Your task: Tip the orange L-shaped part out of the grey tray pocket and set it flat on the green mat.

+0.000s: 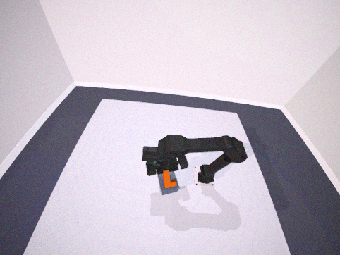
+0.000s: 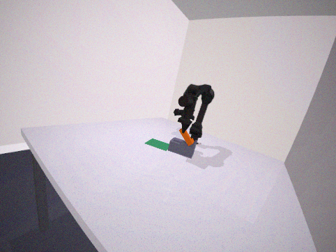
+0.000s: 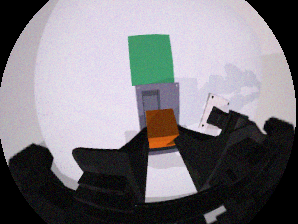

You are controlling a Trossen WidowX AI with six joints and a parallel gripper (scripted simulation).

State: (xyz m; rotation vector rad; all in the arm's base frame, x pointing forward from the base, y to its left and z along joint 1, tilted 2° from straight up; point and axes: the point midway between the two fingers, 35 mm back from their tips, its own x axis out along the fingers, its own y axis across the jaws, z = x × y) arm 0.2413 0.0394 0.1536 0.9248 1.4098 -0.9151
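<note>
My gripper tip is now 40 mm short of the green mat, 140 mm to the left of it and 140 mm above it. The rest, counted from my gripper tip: orange L-shaped part (30 mm behind, 20 mm to the left, 30 mm below).
</note>
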